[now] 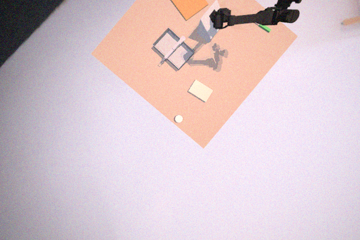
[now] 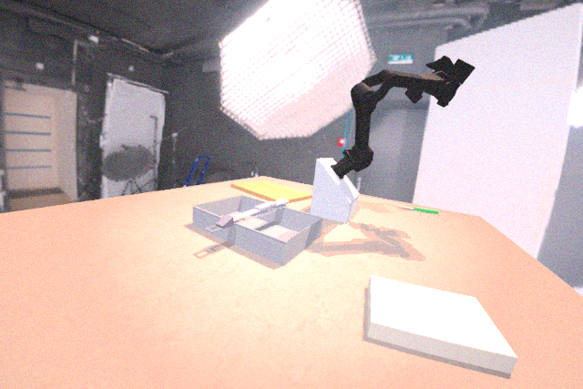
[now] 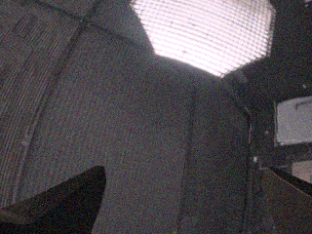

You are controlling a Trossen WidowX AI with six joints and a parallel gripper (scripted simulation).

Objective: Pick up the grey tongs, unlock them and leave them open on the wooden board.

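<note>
The pale grey roasting tin is 490 mm ahead of my gripper tip, 370 mm to the right of it and 560 mm below it. Round my gripper tip: white disc (930 mm ahead, 30 mm to the left, 570 mm below); then flat cream block (630 mm ahead, 30 mm to the left, 580 mm below); then orange wooden board (50 mm ahead, 590 mm to the right, 580 mm below).
</note>
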